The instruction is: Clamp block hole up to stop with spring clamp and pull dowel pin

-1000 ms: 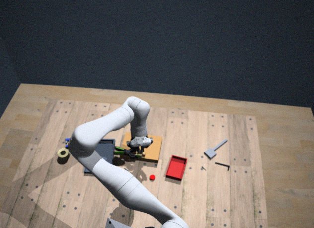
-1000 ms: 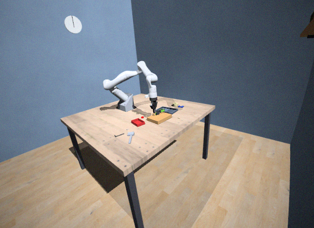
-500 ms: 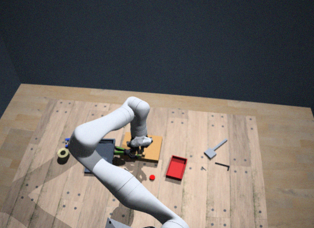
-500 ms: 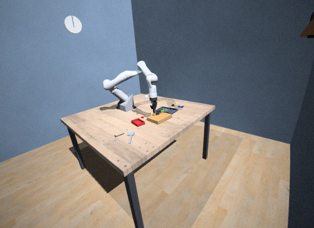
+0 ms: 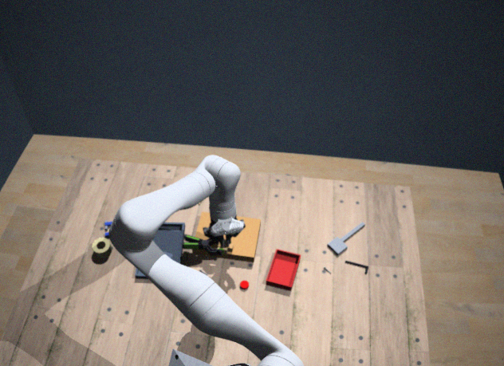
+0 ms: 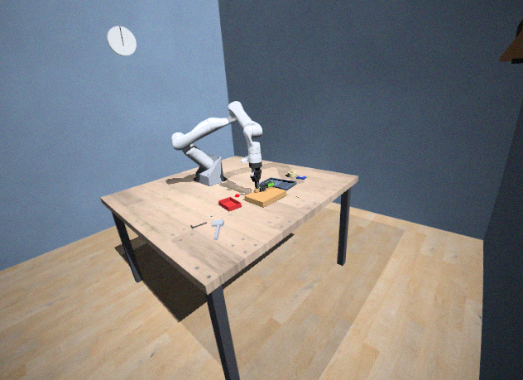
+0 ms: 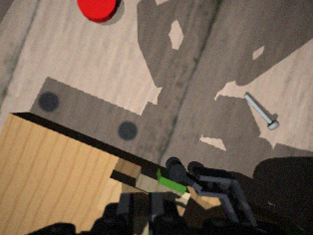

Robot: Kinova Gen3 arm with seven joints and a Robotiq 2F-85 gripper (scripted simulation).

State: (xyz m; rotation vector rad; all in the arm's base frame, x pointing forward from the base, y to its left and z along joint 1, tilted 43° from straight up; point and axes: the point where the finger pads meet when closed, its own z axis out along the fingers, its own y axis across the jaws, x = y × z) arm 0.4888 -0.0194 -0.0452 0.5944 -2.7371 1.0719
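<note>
The dowel pin lies 2 cm below my hand. The rest, counted from my hand: bench board 6 cm ahead, 1 cm to the left, 5 cm below; wooden block 4 cm below; red disc 10 cm behind, 8 cm to the right, 7 cm below.
</note>
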